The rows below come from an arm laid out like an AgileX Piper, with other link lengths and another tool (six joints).
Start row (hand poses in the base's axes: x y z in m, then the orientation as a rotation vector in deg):
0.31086, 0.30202, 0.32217, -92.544, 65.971, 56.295
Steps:
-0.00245, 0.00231, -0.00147, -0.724, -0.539, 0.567
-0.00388, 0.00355, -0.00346, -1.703, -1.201, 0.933
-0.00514, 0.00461, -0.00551, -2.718, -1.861, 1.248
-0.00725, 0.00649, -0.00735, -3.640, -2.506, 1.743
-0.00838, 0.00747, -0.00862, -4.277, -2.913, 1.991
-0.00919, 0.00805, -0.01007, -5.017, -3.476, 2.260
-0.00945, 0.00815, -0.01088, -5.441, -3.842, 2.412
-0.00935, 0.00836, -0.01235, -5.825, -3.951, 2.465
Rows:
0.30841, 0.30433, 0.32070, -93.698, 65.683, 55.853
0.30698, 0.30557, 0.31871, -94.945, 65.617, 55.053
0.30572, 0.30663, 0.31666, -96.179, 65.605, 54.197
0.30361, 0.30851, 0.31482, -97.461, 65.408, 53.504
0.30248, 0.30949, 0.31355, -98.265, 65.363, 52.996
0.30167, 0.31007, 0.31210, -99.210, 65.257, 52.306
0.30141, 0.31017, 0.31129, -99.761, 65.167, 51.867
0.30151, 0.31038, 0.30982, -100.134, 65.300, 51.621

